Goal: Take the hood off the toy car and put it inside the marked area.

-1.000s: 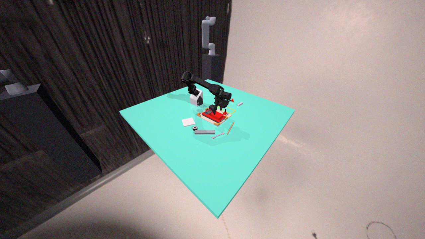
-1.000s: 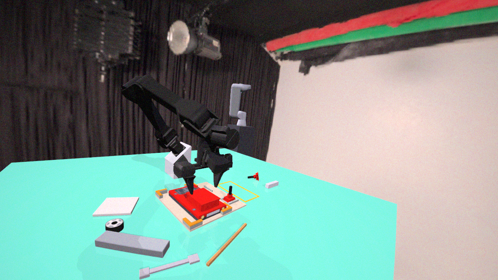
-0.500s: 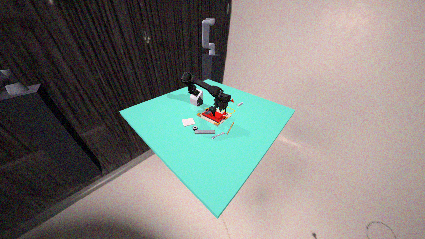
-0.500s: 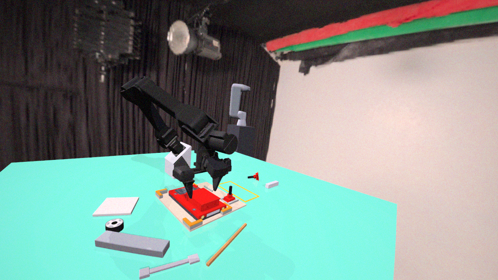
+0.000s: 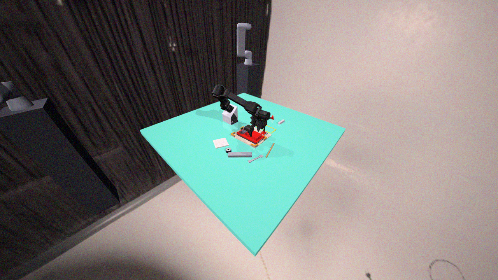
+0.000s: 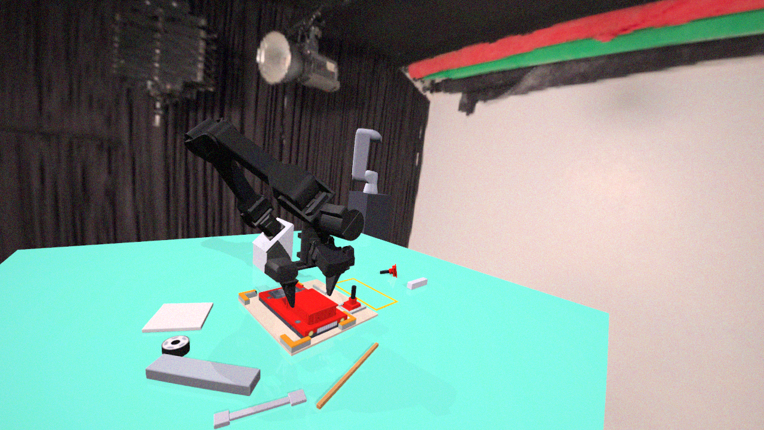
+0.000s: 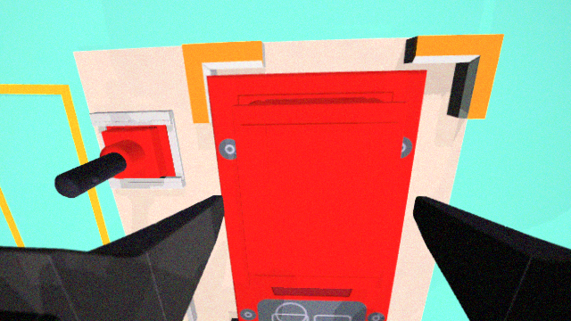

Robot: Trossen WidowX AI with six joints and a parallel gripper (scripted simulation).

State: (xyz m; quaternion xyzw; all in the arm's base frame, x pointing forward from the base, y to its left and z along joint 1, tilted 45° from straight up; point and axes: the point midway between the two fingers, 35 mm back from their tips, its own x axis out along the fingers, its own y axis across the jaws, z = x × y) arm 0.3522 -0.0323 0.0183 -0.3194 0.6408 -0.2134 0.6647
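Now: gripper tip 1 cm above the hood. Round my gripper tip: orange stick (17 cm ahead, 4 cm below, 1 cm to the right); then grey bar (21 cm to the right, 7 cm ahead, 4 cm below); then grey engine block (2 cm below, 1 cm to the left).
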